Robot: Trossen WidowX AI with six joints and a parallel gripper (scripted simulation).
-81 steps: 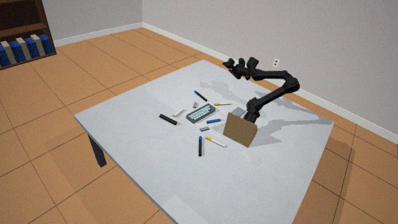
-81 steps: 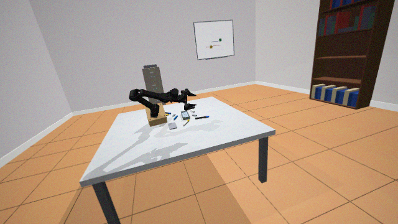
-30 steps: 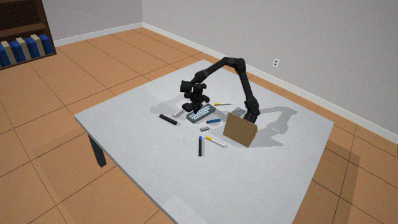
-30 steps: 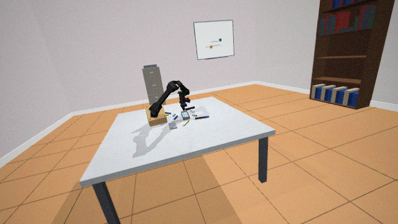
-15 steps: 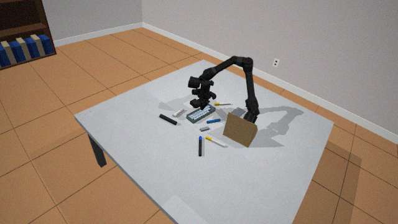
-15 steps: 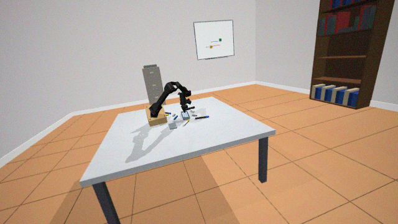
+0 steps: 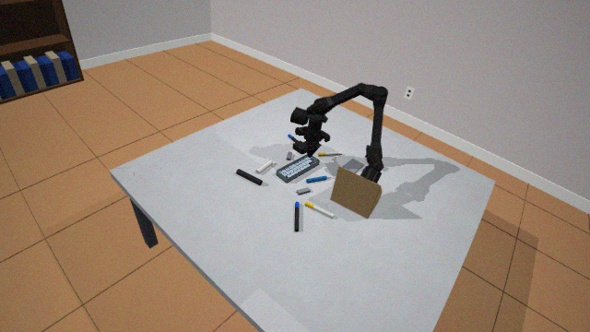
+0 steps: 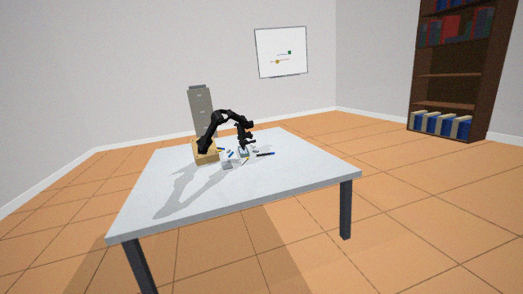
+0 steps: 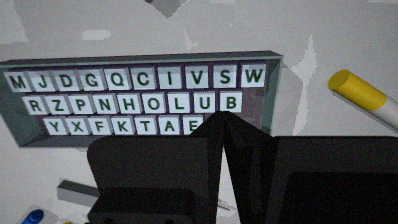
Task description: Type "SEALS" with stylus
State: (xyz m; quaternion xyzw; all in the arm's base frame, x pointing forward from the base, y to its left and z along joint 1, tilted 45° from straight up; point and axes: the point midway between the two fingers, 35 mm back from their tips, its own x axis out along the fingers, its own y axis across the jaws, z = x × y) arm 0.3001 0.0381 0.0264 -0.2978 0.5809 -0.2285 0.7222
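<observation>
Right now my gripper tip is 3 cm above the b key and 1 cm to the left of it. The rest, counted from my gripper tip: blue stylus: 12 cm behind, 3 cm below, 2 cm to the left; white cylinder: 18 cm to the left, 9 cm ahead, 3 cm below; grey block: 14 cm to the right, 14 cm behind, 4 cm below.
</observation>
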